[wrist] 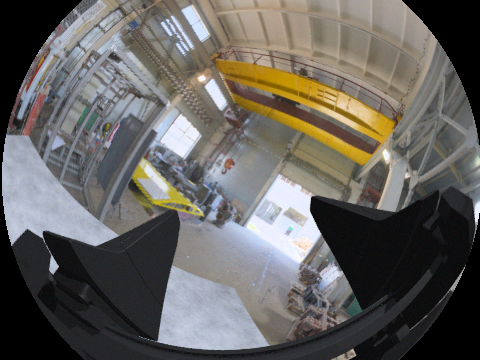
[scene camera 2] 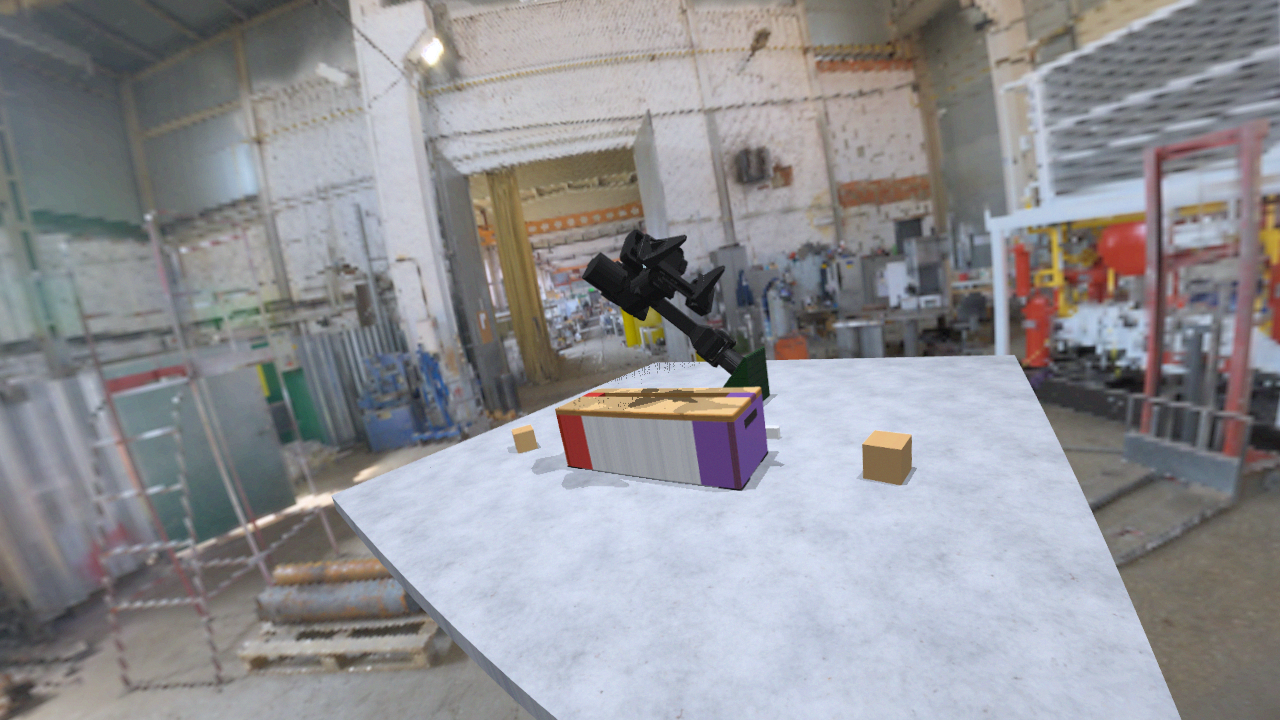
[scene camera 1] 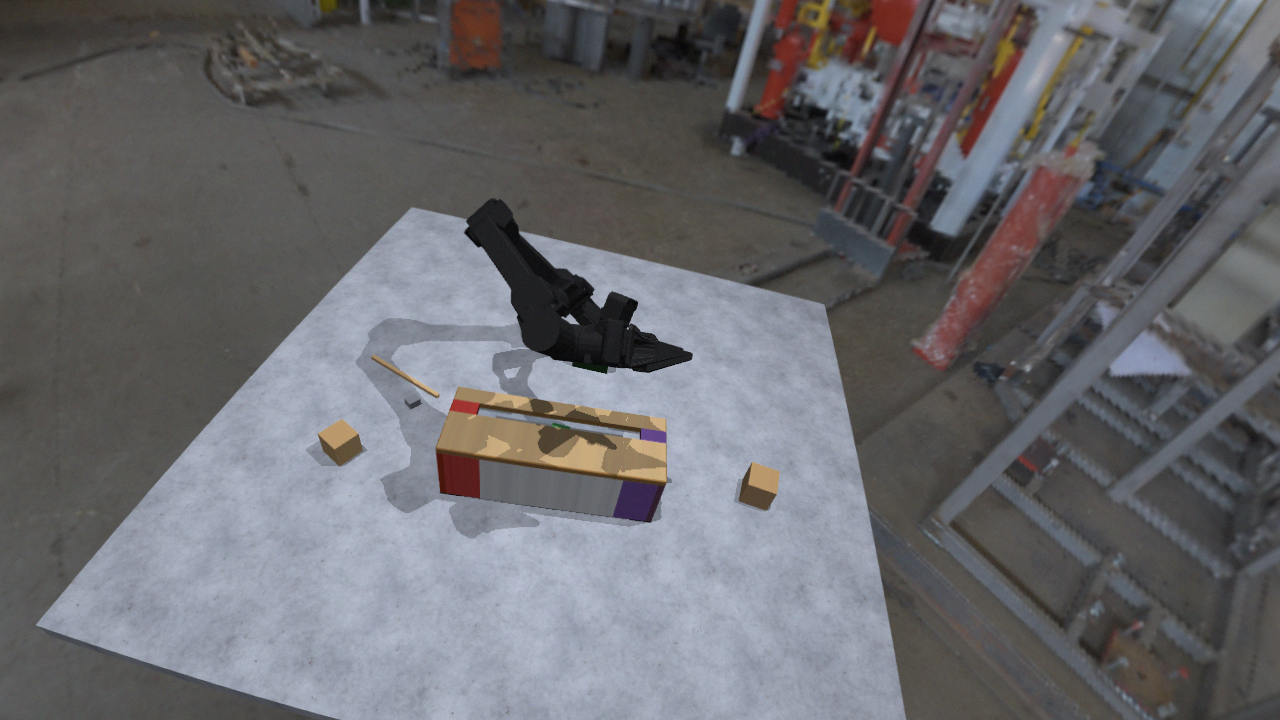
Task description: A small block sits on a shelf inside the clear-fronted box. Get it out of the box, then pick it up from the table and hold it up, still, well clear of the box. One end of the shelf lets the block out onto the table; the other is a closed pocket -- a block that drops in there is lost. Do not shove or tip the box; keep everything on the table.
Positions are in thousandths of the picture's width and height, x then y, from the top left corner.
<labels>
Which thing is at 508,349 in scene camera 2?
The gripper.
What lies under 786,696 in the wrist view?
The gripper.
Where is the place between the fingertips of the gripper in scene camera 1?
537,492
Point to a tan cube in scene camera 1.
266,615
</labels>
